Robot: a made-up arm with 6 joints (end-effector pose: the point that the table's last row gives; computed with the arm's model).
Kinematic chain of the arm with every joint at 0, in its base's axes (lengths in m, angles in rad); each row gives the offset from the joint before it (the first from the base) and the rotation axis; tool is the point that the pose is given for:
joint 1: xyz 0 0 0.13 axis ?
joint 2: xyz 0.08 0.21 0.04 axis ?
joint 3: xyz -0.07 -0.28 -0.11 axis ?
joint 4: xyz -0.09 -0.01 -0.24 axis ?
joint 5: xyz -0.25 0.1 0 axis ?
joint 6: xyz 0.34 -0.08 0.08 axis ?
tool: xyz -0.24 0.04 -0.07
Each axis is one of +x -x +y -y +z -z.
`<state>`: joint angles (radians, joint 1 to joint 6).
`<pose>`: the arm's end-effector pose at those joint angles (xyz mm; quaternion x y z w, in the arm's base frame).
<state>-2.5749 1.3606 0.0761 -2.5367 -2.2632 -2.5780</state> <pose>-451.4 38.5 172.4 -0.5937 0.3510 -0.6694 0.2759</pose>
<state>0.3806 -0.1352 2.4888 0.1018 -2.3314 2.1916</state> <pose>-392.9 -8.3 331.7 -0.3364 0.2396 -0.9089 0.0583</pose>
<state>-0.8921 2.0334 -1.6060 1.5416 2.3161 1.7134</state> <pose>695.6 -151.5 -45.2 -0.2873 0.4684 -0.4870 0.6788</pose>
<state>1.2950 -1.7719 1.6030 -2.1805 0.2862 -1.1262</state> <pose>3.0 78.5 242.5 0.8297 0.0269 0.3688 0.4181</pose>
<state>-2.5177 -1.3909 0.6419 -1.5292 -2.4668 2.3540</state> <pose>-138.4 32.8 194.1 -0.0222 -0.4074 0.8604 0.3055</pose>
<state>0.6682 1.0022 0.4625 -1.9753 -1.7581 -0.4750</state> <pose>162.8 48.4 58.5 0.2755 -0.0131 0.6567 0.7019</pose>
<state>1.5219 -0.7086 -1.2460 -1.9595 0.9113 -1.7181</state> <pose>-66.0 -73.3 150.8 -0.0529 -0.8097 -0.4838 0.3280</pose>
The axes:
joint 1: -z
joint 2: -y
joint 3: +x
joint 4: -y
joint 5: -z
joint 6: +x

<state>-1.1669 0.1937 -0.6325 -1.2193 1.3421 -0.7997</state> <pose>-19.8 -185.1 81.5 -0.7903 0.0330 -0.2831 0.5425</pose>
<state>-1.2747 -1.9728 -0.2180 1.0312 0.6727 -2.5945</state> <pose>173.1 -275.3 727.6 0.8855 0.2859 -0.3371 0.1432</pose>
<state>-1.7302 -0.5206 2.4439 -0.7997 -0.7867 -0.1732</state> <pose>93.7 -92.1 360.7 0.7346 0.5817 0.3487 0.0222</pose>
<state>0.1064 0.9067 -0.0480 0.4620 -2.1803 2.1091</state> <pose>73.7 106.7 -415.7 0.0581 0.4588 0.5371 0.7054</pose>
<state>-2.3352 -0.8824 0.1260 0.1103 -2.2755 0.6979</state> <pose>228.4 -419.7 340.4 0.1628 -0.5960 -0.5347 0.5765</pose>
